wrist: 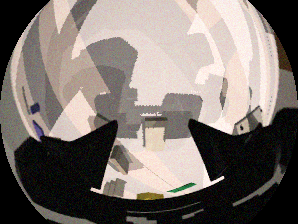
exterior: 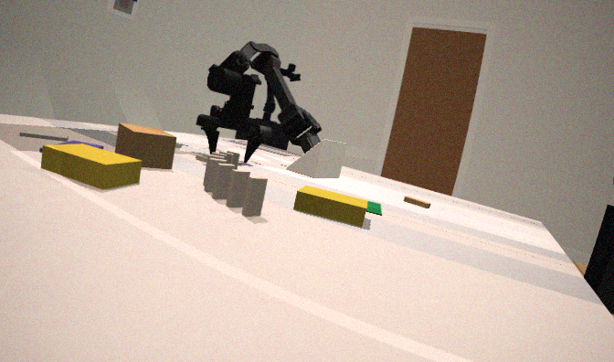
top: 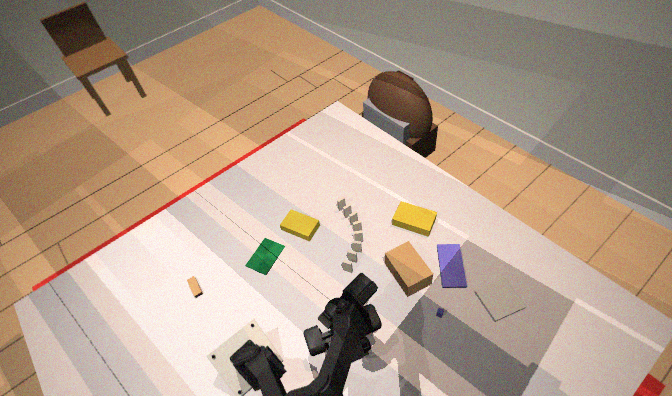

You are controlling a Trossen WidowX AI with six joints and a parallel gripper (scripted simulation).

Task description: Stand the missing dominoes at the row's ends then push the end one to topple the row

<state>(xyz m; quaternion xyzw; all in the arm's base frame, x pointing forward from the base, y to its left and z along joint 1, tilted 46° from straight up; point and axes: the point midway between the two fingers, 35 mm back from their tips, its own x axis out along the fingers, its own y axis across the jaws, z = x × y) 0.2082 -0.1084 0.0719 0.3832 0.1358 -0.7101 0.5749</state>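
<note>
My gripper tip is now 36 cm to the right of the green flat piece and 1 cm short of it. Round my gripper tip: purple slab: 36 cm ahead, 6 cm to the right; brown box: 26 cm ahead, 3 cm above, 1 cm to the left; tiny blue cube: 23 cm ahead, 13 cm to the right, 1 cm above.
</note>
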